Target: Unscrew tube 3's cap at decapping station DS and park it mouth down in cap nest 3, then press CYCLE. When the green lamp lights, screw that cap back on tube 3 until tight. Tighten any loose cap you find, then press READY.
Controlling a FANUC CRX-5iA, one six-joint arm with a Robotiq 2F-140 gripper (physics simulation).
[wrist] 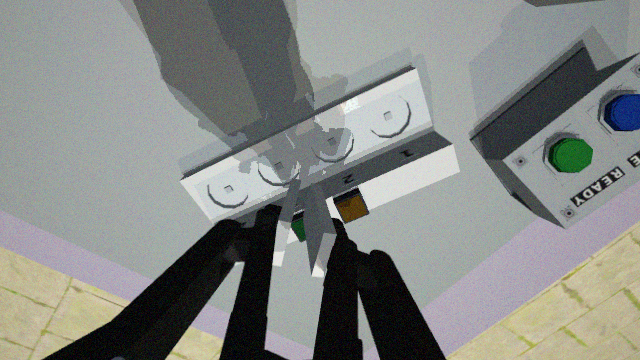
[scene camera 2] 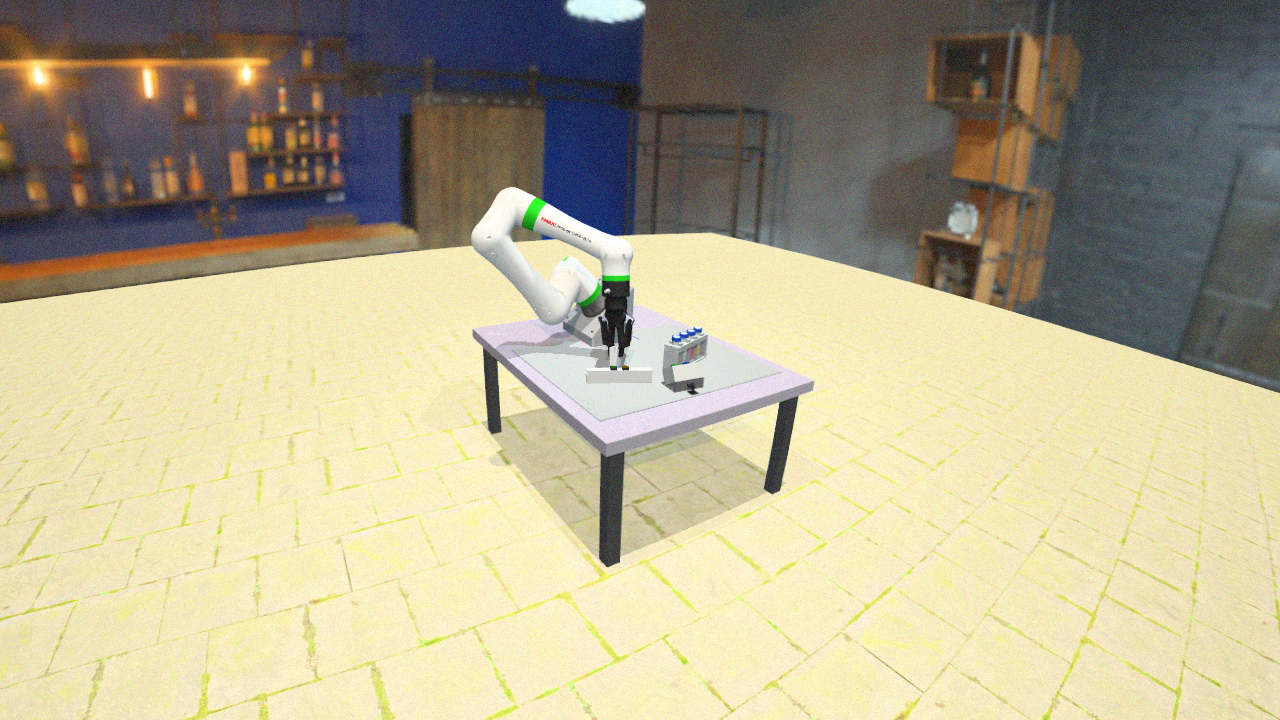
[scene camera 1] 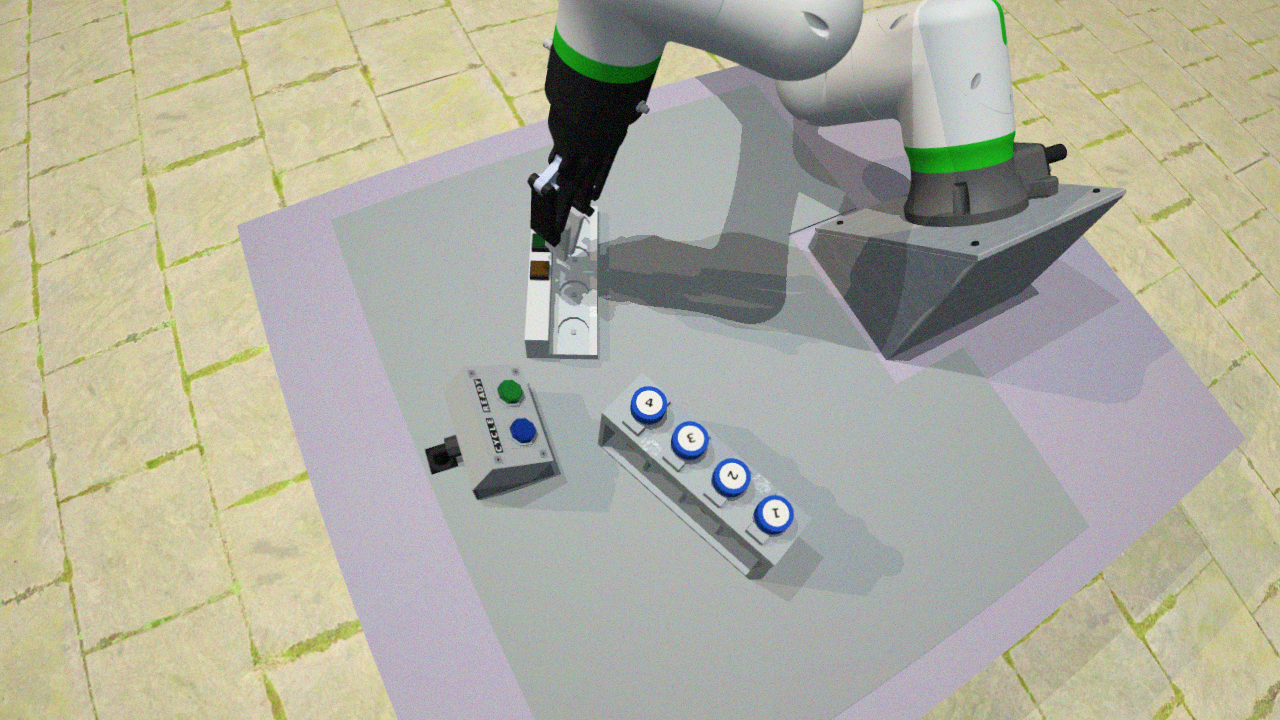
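Blue-ringed cap 3 sits on its tube in the grey rack, between cap 4 and cap 2; cap 1 is at the end. Cap tightness cannot be told. My gripper points down at the white cap-nest block, its fingers a narrow gap apart and empty, close to empty nest 3. The dark green square lamp is partly behind the fingers. Green READY button and blue CYCLE button are on the sloped box.
An amber square is on the nest block beside the green one. The button box stands between the block and the table edge, near the rack. The arm's grey wedge base is at the right in scene camera 1.
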